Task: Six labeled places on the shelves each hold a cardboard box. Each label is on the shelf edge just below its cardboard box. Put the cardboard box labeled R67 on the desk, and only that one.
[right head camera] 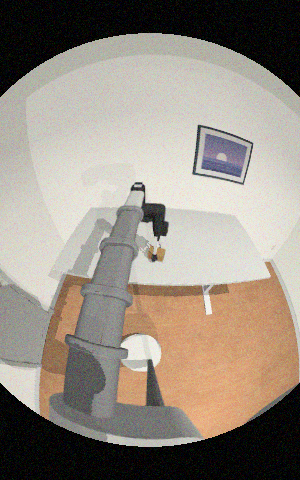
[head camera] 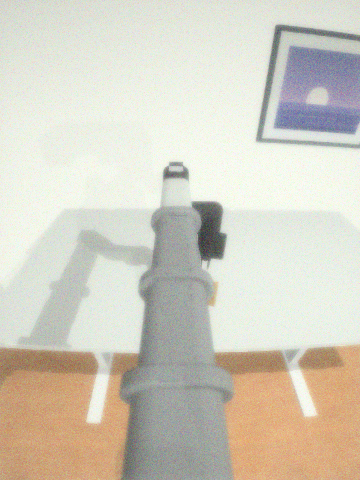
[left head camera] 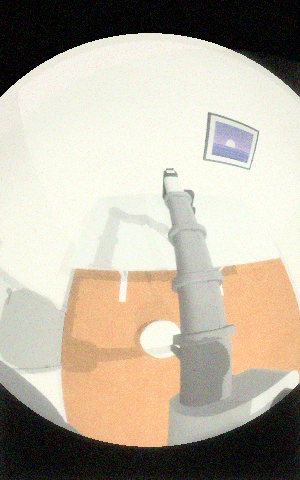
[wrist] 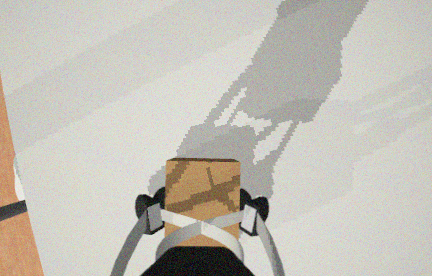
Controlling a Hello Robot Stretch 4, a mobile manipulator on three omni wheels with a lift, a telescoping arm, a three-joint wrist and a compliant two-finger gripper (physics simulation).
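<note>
A brown cardboard box (head camera: 213, 294) (right head camera: 161, 253) (wrist: 201, 177) is between the two fingertips of my gripper (right head camera: 156, 255) (wrist: 202, 202), which is shut on it. In the wrist view the black fingertip pads press on its left and right sides. The box is over the white desk (head camera: 285, 280) (left head camera: 240, 235) (right head camera: 215, 250) (wrist: 90, 200), at or just above its top; its shadow meets its far edge, and whether its underside touches cannot be told. In the head view the arm hides most of the box. No label shows, nor do the shelves.
A framed sunset picture (head camera: 317, 90) (left head camera: 231, 142) (right head camera: 222, 154) hangs on the wall behind the desk. A white round object (left head camera: 157, 340) (right head camera: 140, 352) is on the wooden floor in front of the desk. A grey object (left head camera: 32, 330) (right head camera: 20, 325) stands at the left.
</note>
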